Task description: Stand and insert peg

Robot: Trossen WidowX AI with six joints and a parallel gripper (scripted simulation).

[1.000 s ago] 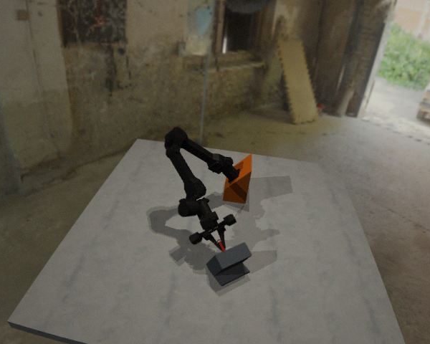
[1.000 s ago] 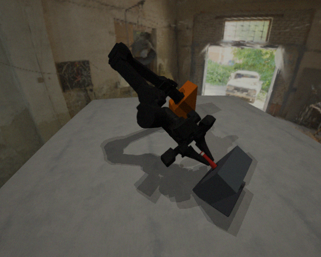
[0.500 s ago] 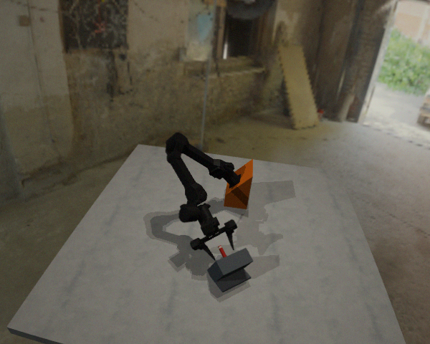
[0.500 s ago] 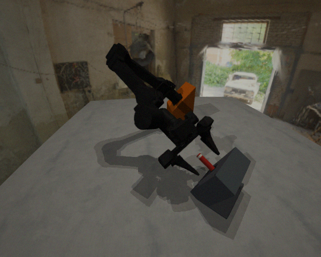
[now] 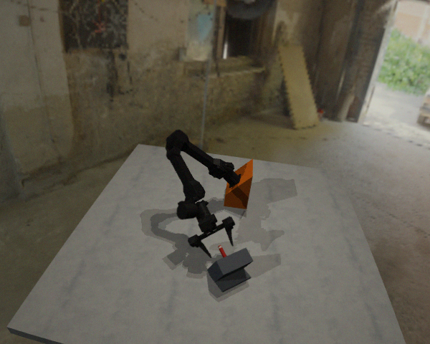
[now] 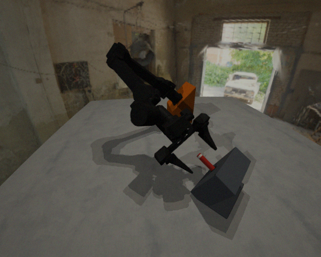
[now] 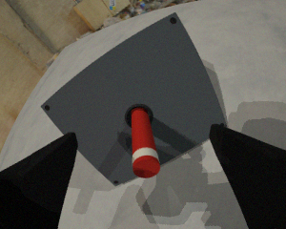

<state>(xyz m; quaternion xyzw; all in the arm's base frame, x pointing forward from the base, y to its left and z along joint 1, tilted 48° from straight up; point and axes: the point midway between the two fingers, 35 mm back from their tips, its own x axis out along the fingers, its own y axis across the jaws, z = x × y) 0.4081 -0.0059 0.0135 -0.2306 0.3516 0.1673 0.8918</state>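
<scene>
My gripper tip is now right at the red peg. Also, from my gripper tip: dark grey sloped panel (4 cm to the left, 4 cm ahead, 2 cm below).
</scene>
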